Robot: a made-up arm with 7 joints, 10 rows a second.
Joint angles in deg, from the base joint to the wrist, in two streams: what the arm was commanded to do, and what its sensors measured. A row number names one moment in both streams.
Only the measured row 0 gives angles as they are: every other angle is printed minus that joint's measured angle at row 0.
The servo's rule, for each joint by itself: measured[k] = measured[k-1] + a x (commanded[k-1-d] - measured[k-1]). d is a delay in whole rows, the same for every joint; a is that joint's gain. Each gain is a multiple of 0.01, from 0.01 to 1. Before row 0 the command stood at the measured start. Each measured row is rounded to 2 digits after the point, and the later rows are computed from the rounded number. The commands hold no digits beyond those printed.
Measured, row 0: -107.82, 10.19, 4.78, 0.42, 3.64, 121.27, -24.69
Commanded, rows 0 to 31: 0.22, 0.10, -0.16, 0.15, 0.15, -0.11, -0.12; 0.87, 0.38, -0.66, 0.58, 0.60, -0.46, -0.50; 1.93, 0.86, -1.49, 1.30, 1.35, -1.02, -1.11; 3.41, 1.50, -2.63, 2.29, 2.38, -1.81, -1.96; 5.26, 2.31, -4.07, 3.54, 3.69, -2.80, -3.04; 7.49, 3.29, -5.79, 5.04, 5.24, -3.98, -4.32; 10.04, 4.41, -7.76, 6.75, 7.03, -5.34, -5.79; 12.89, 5.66, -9.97, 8.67, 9.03, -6.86, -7.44; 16.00, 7.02, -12.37, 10.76, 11.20, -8.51, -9.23; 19.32, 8.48, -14.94, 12.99, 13.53, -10.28, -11.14; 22.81, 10.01, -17.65, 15.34, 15.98, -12.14, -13.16; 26.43, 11.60, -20.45, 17.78, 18.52, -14.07, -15.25; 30.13, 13.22, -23.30, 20.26, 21.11, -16.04, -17.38; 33.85, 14.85, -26.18, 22.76, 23.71, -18.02, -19.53; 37.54, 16.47, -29.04, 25.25, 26.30, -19.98, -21.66; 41.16, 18.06, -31.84, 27.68, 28.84, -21.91, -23.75; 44.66, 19.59, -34.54, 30.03, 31.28, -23.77, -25.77; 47.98, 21.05, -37.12, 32.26, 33.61, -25.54, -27.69; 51.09, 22.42, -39.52, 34.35, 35.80, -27.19, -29.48; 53.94, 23.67, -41.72, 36.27, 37.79, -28.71, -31.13; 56.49, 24.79, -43.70, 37.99, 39.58, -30.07, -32.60; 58.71, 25.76, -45.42, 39.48, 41.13, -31.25, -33.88; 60.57, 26.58, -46.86, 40.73, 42.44, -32.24, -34.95; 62.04, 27.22, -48.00, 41.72, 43.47, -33.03, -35.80; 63.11, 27.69, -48.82, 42.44, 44.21, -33.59, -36.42; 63.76, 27.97, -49.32, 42.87, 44.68, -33.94, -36.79; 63.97, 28.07, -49.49, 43.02, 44.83, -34.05, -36.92; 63.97, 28.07, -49.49, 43.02, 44.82, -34.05, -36.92; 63.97, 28.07, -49.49, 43.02, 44.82, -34.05, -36.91; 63.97, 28.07, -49.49, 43.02, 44.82, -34.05, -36.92; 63.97, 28.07, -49.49, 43.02, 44.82, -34.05, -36.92; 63.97, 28.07, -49.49, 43.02, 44.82, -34.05, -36.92
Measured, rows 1 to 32: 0.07, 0.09, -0.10, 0.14, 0.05, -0.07, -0.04; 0.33, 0.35, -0.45, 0.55, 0.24, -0.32, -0.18; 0.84, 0.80, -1.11, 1.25, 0.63, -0.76, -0.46; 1.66, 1.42, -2.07, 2.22, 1.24, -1.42, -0.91; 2.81, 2.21, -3.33, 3.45, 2.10, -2.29, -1.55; 4.31, 3.17, -4.88, 4.93, 3.20, -3.35, -2.38; 6.14, 4.27, -6.69, 6.62, 4.54, -4.60, -3.40; 8.30, 5.51, -8.76, 8.53, 6.11, -6.02, -4.61; 10.76, 6.85, -11.03, 10.60, 7.89, -7.59, -6.00; 13.50, 8.30, -13.49, 12.82, 9.86, -9.28, -7.54; 16.48, 9.82, -16.11, 15.16, 12.00, -11.08, -9.23; 19.66, 11.40, -18.84, 17.60, 14.28, -12.96, -11.04; 23.01, 13.02, -21.65, 20.07, 16.67, -14.90, -12.94; 26.48, 14.65, -24.50, 22.57, 19.13, -16.87, -14.92; 30.02, 16.27, -27.36, 25.06, 21.64, -18.83, -16.94; 33.58, 17.86, -30.18, 27.50, 24.16, -20.77, -18.98; 37.13, 19.40, -32.93, 29.85, 26.65, -22.66, -21.02; 40.60, 20.87, -35.57, 32.09, 29.09, -24.47, -23.02; 43.96, 22.25, -38.06, 34.19, 31.44, -26.18, -24.96; 47.15, 23.51, -40.37, 36.12, 33.66, -27.77, -26.81; 50.14, 24.65, -42.47, 37.86, 35.73, -29.22, -28.55; 52.88, 25.64, -44.33, 39.37, 37.62, -30.50, -30.15; 55.34, 26.48, -45.92, 40.63, 39.31, -31.60, -31.59; 57.48, 27.14, -47.23, 41.64, 40.77, -32.50, -32.85; 59.28, 27.63, -48.23, 42.38, 41.97, -33.19, -33.92; 60.71, 27.93, -48.92, 42.84, 42.92, -33.66, -34.78; 61.75, 28.05, -49.28, 43.01, 43.59, -33.91, -35.42; 62.46, 28.07, -49.41, 43.02, 44.02, -34.00, -35.87; 62.94, 28.07, -49.46, 43.02, 44.30, -34.03, -36.18; 63.27, 28.07, -49.48, 43.02, 44.48, -34.04, -36.40; 63.49, 28.07, -49.49, 43.02, 44.60, -34.05, -36.56; 63.64, 28.07, -49.49, 43.02, 44.68, -34.05, -36.67
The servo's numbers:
d 0
a 0.32 0.89 0.63 0.93 0.35 0.63 0.30

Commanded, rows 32 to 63: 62.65, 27.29, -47.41, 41.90, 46.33, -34.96, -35.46; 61.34, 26.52, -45.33, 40.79, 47.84, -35.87, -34.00; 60.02, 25.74, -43.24, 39.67, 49.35, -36.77, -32.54; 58.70, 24.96, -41.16, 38.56, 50.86, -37.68, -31.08; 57.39, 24.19, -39.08, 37.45, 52.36, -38.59, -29.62; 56.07, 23.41, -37.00, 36.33, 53.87, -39.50, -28.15; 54.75, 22.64, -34.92, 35.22, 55.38, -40.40, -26.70; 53.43, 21.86, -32.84, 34.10, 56.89, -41.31, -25.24; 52.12, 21.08, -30.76, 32.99, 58.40, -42.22, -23.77; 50.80, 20.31, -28.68, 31.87, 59.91, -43.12, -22.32; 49.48, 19.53, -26.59, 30.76, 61.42, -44.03, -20.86; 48.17, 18.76, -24.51, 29.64, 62.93, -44.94, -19.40; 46.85, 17.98, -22.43, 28.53, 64.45, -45.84, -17.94; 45.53, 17.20, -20.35, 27.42, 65.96, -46.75, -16.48; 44.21, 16.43, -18.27, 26.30, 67.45, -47.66, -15.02; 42.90, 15.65, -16.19, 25.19, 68.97, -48.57, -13.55; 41.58, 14.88, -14.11, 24.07, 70.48, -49.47, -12.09; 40.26, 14.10, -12.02, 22.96, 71.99, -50.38, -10.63; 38.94, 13.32, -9.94, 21.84, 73.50, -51.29, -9.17; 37.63, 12.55, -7.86, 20.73, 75.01, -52.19, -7.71; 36.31, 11.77, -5.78, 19.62, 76.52, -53.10, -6.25; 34.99, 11.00, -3.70, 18.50, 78.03, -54.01, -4.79; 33.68, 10.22, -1.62, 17.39, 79.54, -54.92, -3.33; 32.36, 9.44, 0.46, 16.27, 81.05, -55.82, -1.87; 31.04, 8.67, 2.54, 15.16, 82.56, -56.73, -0.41; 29.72, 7.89, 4.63, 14.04, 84.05, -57.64, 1.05; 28.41, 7.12, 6.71, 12.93, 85.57, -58.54, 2.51; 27.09, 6.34, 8.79, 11.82, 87.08, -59.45, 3.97; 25.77, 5.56, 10.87, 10.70, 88.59, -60.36, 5.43; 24.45, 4.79, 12.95, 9.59, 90.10, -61.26, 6.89; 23.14, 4.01, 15.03, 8.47, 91.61, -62.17, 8.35; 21.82, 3.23, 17.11, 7.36, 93.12, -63.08, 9.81
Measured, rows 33 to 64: 63.32, 27.38, -48.18, 41.98, 45.26, -34.62, -36.31; 62.69, 26.61, -46.38, 40.87, 46.16, -35.41, -35.62; 61.84, 25.84, -44.40, 39.75, 47.28, -36.27, -34.70; 60.84, 25.06, -42.36, 38.64, 48.53, -37.16, -33.61; 59.74, 24.29, -40.29, 37.53, 49.87, -38.06, -32.41; 58.57, 23.51, -38.22, 36.41, 51.27, -38.97, -31.13; 57.35, 22.74, -36.14, 35.30, 52.71, -39.87, -29.80; 56.10, 21.96, -34.06, 34.18, 54.17, -40.78, -28.43; 54.83, 21.18, -31.98, 33.07, 55.65, -41.69, -27.03; 53.54, 20.41, -29.90, 31.95, 57.14, -42.59, -25.62; 52.24, 19.63, -27.81, 30.84, 58.64, -43.50, -24.19; 50.94, 18.86, -25.73, 29.72, 60.14, -44.41, -22.75; 49.63, 18.08, -23.65, 28.61, 61.65, -45.31, -21.31; 48.32, 17.30, -21.57, 27.50, 63.16, -46.22, -19.86; 47.00, 16.53, -19.49, 26.38, 64.66, -47.13, -18.41; 45.69, 15.75, -17.41, 25.27, 66.17, -48.04, -16.95; 44.37, 14.98, -15.33, 24.15, 67.68, -48.94, -15.49; 43.05, 14.20, -13.24, 23.04, 69.19, -49.85, -14.03; 41.73, 13.42, -11.16, 21.92, 70.70, -50.76, -12.57; 40.42, 12.65, -9.08, 20.81, 72.21, -51.66, -11.11; 39.10, 11.87, -7.00, 19.70, 73.72, -52.57, -9.65; 37.78, 11.10, -4.92, 18.58, 75.23, -53.48, -8.19; 36.47, 10.32, -2.84, 17.47, 76.74, -54.39, -6.73; 35.15, 9.54, -0.76, 16.35, 78.25, -55.29, -5.27; 33.83, 8.77, 1.32, 15.24, 79.76, -56.20, -3.81; 32.51, 7.99, 3.41, 14.12, 81.26, -57.11, -2.35; 31.20, 7.22, 5.49, 13.01, 82.77, -58.01, -0.89; 29.88, 6.44, 7.57, 11.90, 84.28, -58.92, 0.57; 28.56, 5.66, 9.65, 10.78, 85.79, -59.83, 2.03; 27.24, 4.89, 11.73, 9.67, 87.30, -60.73, 3.49; 25.93, 4.11, 13.81, 8.55, 88.81, -61.64, 4.95; 24.61, 3.33, 15.89, 7.44, 90.32, -62.55, 6.41
